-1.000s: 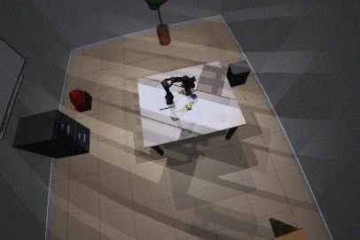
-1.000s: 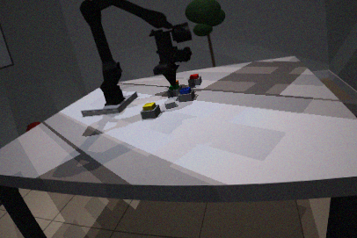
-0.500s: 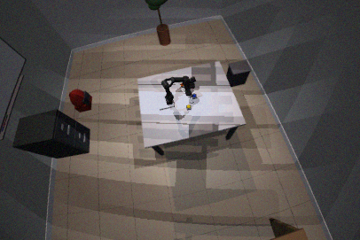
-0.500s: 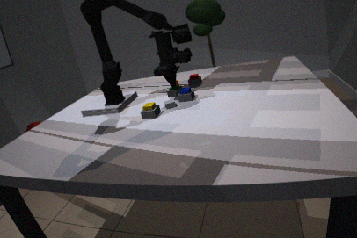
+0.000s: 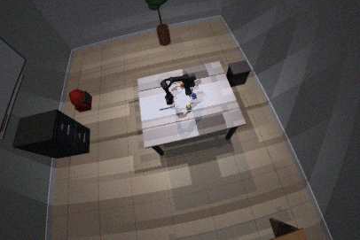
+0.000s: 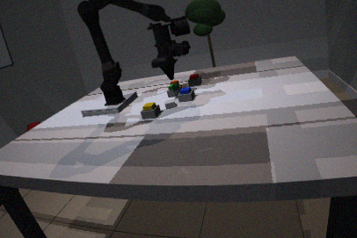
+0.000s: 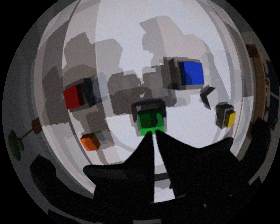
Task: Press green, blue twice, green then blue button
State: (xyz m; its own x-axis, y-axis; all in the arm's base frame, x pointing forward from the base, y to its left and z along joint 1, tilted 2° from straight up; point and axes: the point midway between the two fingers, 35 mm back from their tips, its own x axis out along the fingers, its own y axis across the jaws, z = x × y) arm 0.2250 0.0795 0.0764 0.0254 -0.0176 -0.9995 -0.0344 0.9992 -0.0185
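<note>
The green button is 30 mm below my gripper tip. The rest, counted from my gripper tip: red button: 60 mm ahead, 110 mm to the left, 30 mm below; then blue button: 60 mm ahead, 70 mm to the right, 30 mm below; then grey block: 20 mm ahead, 130 mm to the right, 50 mm below.
</note>
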